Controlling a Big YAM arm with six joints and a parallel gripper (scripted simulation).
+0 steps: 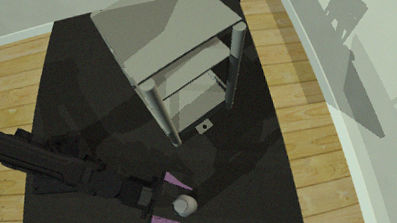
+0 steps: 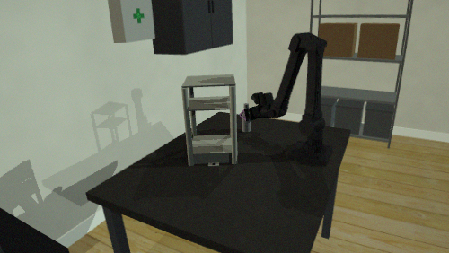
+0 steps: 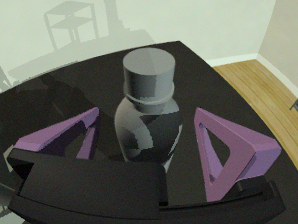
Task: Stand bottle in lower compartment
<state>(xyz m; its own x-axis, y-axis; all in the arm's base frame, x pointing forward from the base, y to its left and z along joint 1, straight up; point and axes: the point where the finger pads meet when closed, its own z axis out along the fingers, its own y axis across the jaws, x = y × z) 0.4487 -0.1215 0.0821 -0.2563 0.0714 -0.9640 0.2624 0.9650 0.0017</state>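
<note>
The grey bottle lies right at my hand. Also, from my hand: shelving unit (2 cm behind, 34 cm to the left, 8 cm above).
</note>
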